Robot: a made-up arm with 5 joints.
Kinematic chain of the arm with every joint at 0, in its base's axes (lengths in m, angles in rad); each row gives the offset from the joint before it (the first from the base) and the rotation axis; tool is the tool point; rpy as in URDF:
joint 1: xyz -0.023 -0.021 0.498 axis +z
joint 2: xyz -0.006 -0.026 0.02 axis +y
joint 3: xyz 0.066 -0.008 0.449 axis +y
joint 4: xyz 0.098 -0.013 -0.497 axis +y
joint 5: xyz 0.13 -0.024 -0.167 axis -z
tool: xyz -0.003 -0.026 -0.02 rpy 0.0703 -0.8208 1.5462
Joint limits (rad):
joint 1: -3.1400..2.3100
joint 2: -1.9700..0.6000
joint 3: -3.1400..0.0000
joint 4: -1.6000..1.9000
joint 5: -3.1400..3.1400
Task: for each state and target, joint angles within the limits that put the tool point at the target. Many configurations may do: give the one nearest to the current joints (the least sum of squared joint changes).
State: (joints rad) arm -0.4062 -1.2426 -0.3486 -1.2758 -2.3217
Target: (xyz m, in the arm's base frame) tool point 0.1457 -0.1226 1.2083
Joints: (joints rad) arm -0.2577 -0.8149 -0.7497 -0.9861 -2.3316
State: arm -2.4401 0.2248 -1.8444 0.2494 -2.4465
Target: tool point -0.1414 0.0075 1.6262
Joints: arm -2.9156 -0.4992 -1.9466 0.1006 -2.3776
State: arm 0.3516 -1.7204 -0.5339 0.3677 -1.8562
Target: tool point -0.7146 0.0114 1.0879
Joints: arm -0.1424 -1.9700 -1.1452 -0.0443 -1.8748
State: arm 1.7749 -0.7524 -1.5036 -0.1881 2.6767
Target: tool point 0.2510 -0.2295 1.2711
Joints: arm 2.3100 -1.5576 -1.0352 -0.3199 1.8061
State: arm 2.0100 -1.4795 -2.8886 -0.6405 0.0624
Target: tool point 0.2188 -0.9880 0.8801
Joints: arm 1.7186 -1.1476 -2.8224 -0.8578 0.0566
